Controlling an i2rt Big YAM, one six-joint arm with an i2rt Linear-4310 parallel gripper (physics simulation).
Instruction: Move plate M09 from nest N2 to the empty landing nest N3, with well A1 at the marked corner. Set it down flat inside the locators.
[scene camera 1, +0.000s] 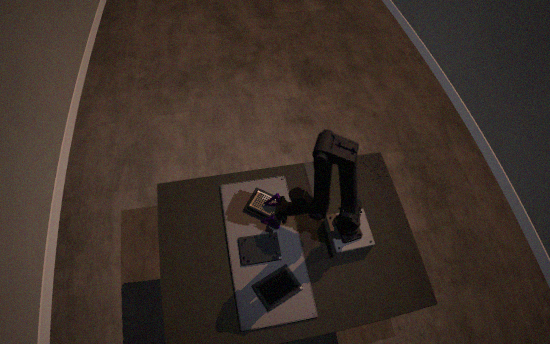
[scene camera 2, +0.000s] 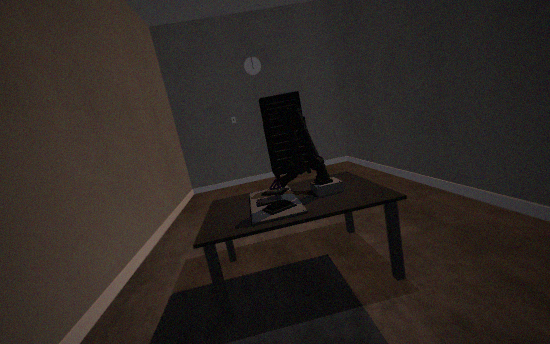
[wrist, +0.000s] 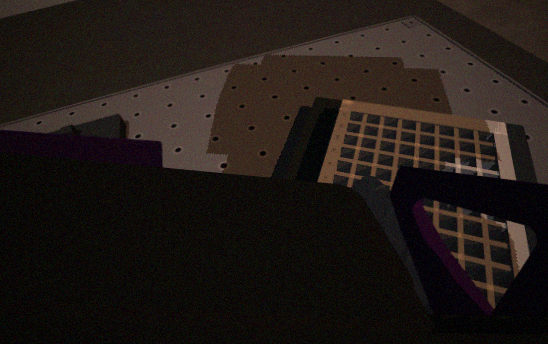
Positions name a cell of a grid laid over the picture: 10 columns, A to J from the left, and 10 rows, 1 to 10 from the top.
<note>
In view: the gripper (wrist: F5) and a perforated plate (wrist: E4).
</note>
